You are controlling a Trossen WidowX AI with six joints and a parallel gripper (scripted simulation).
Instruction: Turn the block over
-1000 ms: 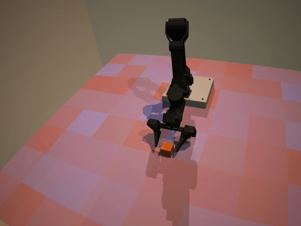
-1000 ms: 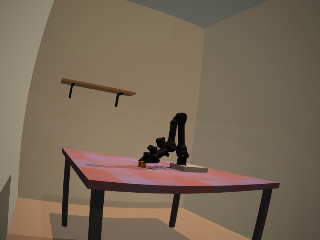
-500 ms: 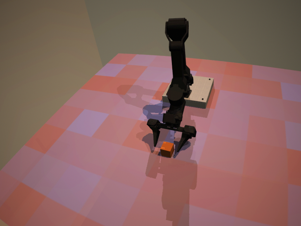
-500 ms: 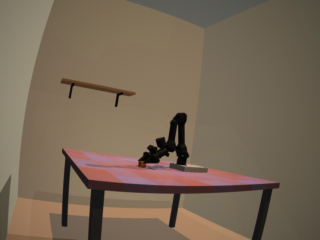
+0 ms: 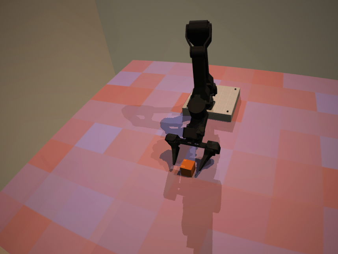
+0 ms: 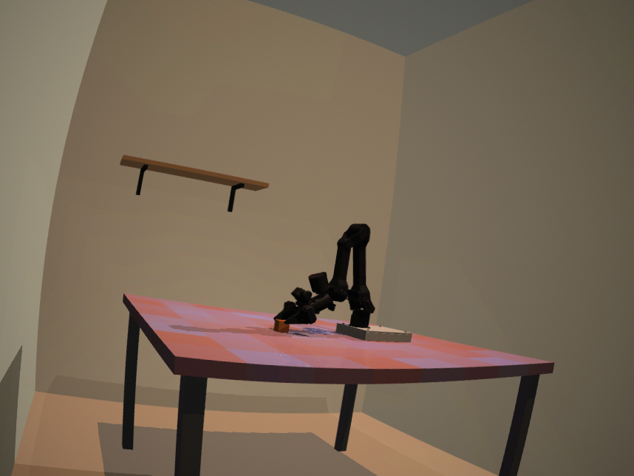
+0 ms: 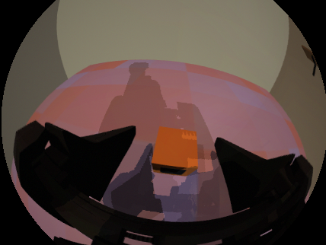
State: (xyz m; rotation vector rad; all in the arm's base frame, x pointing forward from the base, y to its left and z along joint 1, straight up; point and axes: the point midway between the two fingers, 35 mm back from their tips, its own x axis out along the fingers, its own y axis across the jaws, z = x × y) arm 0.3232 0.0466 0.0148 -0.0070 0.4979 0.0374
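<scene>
Right now my gripper tip is 20 mm past the orange block and 20 mm above it.
</scene>
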